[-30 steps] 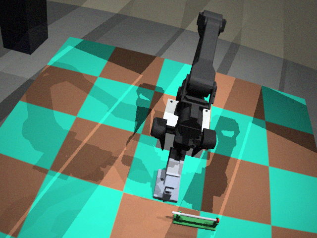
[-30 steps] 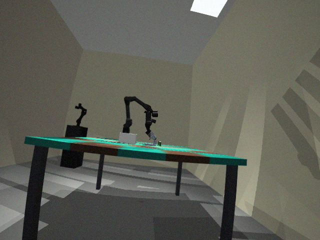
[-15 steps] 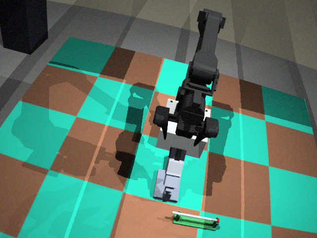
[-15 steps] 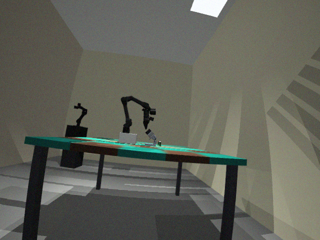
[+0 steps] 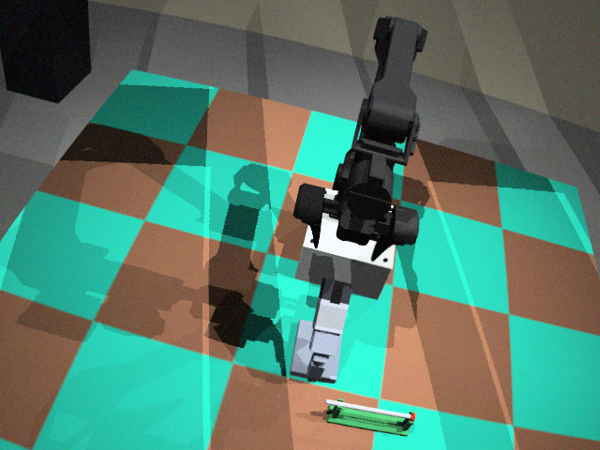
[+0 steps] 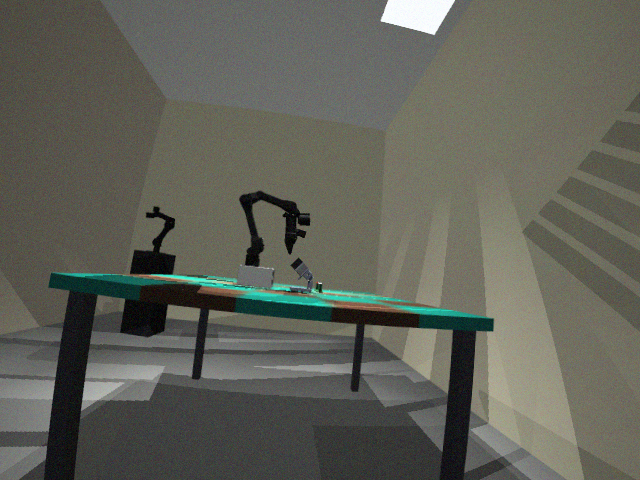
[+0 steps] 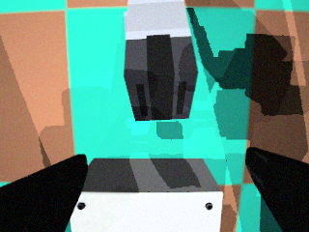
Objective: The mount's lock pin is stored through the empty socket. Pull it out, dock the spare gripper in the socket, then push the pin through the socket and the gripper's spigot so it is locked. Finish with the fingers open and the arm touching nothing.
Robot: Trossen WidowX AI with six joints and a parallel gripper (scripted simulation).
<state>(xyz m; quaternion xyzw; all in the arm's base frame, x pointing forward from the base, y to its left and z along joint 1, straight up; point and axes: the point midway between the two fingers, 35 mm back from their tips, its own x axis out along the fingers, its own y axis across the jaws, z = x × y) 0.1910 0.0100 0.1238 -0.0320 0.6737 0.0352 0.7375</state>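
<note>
The green holder is 18 cm ahead of my gripper tip, 13 cm to the left of it and 16 cm below it. Round my gripper tip: grey socket mount (10 cm ahead, 1 cm to the left, 13 cm below); then spare gripper (7 cm ahead, 1 cm to the left, 7 cm below).
</note>
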